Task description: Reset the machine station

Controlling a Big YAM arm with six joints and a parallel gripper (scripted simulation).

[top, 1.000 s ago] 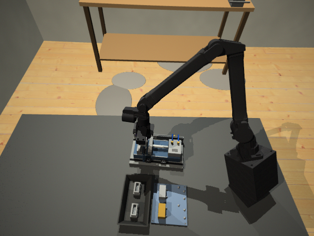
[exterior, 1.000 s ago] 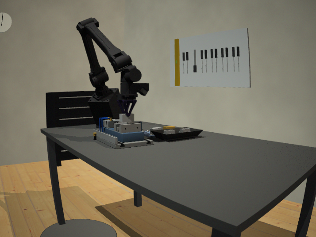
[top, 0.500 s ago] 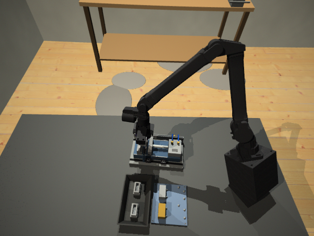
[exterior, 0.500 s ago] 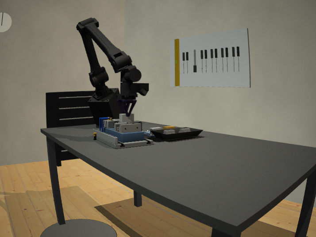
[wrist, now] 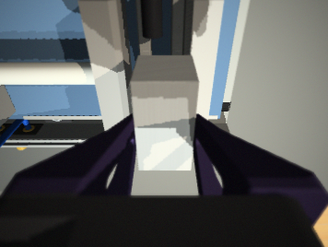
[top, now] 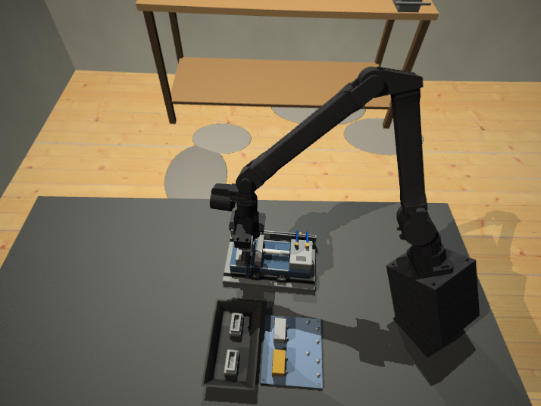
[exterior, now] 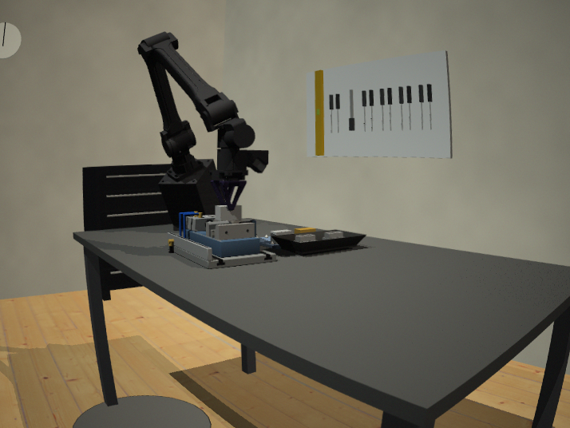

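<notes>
Now: hand 2 cm above the gray aluminum blank. From my hand the other things lie so: moving jaw: 4 cm behind, 1 cm to the left, 6 cm below; fixed jaw: 2 cm ahead, 6 cm below; work stop rod: 5 cm to the left, 5 cm below.
</notes>
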